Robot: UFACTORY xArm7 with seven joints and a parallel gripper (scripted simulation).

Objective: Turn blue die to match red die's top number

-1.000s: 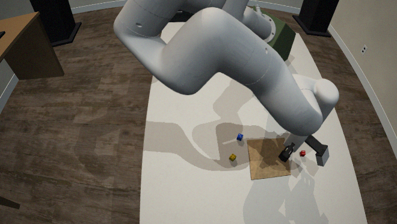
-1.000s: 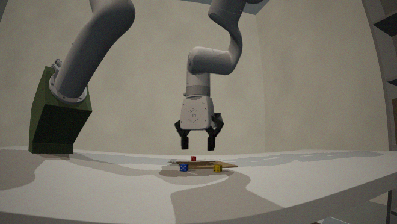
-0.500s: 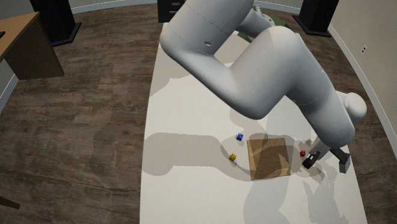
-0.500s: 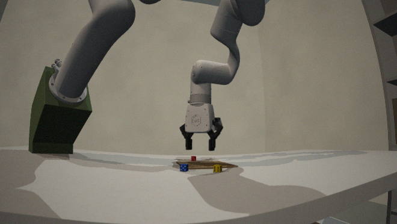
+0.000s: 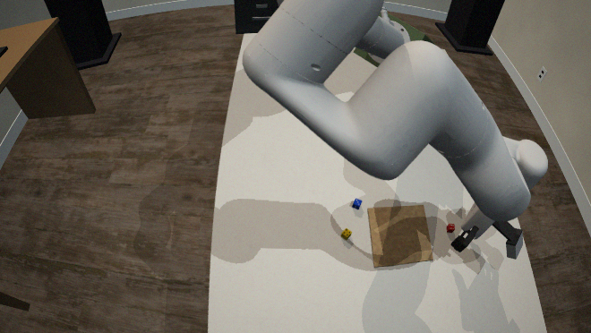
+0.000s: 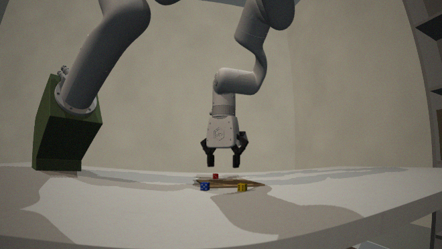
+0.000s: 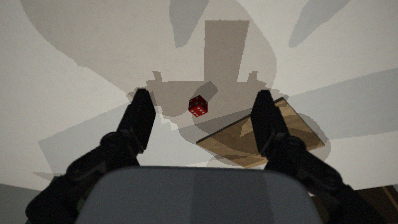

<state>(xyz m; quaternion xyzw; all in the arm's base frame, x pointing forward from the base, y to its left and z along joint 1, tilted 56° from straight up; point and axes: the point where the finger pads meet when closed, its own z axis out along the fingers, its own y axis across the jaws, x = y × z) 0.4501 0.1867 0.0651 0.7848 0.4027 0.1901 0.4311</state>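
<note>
Right now my hand is 30 mm past the red die, 20 mm to the left of it and 40 mm above it. From my hand the other things lie so: mat: 40 mm behind, 150 mm to the right, 40 mm below; blue die: 130 mm behind, 230 mm to the right, 40 mm below; yellow die: 70 mm behind, 270 mm to the right, 40 mm below.
</note>
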